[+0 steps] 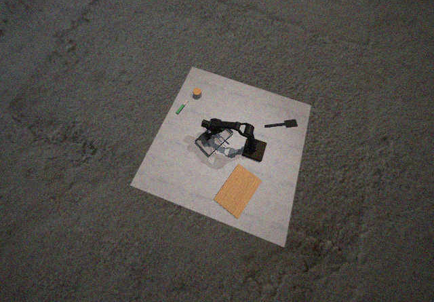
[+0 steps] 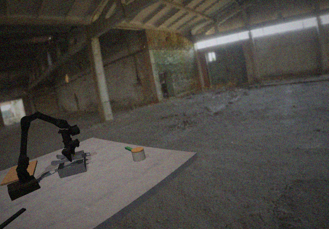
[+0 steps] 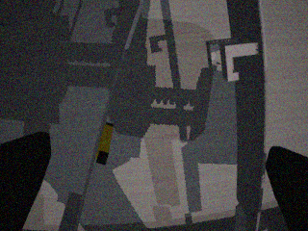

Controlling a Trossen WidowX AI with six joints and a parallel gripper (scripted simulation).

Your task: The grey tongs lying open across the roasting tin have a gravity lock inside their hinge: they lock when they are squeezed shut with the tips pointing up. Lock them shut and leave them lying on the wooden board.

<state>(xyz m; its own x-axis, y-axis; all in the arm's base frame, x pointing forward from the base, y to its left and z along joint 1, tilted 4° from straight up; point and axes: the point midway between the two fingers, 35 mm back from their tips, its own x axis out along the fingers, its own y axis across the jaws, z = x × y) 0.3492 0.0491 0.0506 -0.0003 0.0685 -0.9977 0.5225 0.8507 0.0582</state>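
My gripper tip is 3 cm above the roasting tin, 1 cm to the right of it and 1 cm past it. The rest, counted from my gripper tip: green-handled tool 41 cm ahead, 15 cm to the right, 5 cm below; black spatula 54 cm behind, 41 cm to the right, 5 cm below; wooden board 38 cm behind, 32 cm to the left, 5 cm below.
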